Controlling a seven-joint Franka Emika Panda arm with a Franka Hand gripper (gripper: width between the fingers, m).
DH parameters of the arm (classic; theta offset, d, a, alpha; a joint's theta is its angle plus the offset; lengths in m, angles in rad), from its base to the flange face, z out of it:
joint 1: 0 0.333 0 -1.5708
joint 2: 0 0 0 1.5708
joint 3: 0 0.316 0.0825 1.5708
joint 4: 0 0 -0.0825 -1.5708
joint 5: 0 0.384 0 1.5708
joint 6: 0 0 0.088 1.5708
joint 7: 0 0.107 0 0
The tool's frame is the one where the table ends.
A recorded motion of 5 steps. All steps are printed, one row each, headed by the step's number.
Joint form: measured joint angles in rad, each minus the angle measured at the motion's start. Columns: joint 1, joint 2, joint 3, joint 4, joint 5, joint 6, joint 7.
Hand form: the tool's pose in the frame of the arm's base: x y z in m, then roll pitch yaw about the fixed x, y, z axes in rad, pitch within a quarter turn. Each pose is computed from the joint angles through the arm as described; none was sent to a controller.
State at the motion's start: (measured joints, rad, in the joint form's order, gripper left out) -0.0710 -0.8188 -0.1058 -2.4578 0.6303 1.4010 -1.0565
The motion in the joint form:
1: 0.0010 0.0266 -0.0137 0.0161 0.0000 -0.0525 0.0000
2: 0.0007 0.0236 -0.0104 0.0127 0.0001 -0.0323 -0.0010
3: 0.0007 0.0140 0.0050 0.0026 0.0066 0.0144 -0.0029
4: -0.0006 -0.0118 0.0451 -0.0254 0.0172 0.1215 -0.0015
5: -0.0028 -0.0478 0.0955 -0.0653 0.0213 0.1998 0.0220
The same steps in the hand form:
1: 0.2822 0.0102 0.5655 -2.4991 -0.4650 0.8051
2: 0.2838 0.0103 0.5656 -2.5152 -0.4718 0.8022
3: 0.2867 0.0143 0.5658 -2.5527 -0.4888 0.8015
4: 0.2918 0.0241 0.5653 -2.6417 -0.5188 0.8015
5: 0.2900 0.0383 0.5598 -2.7084 -0.5156 0.7992

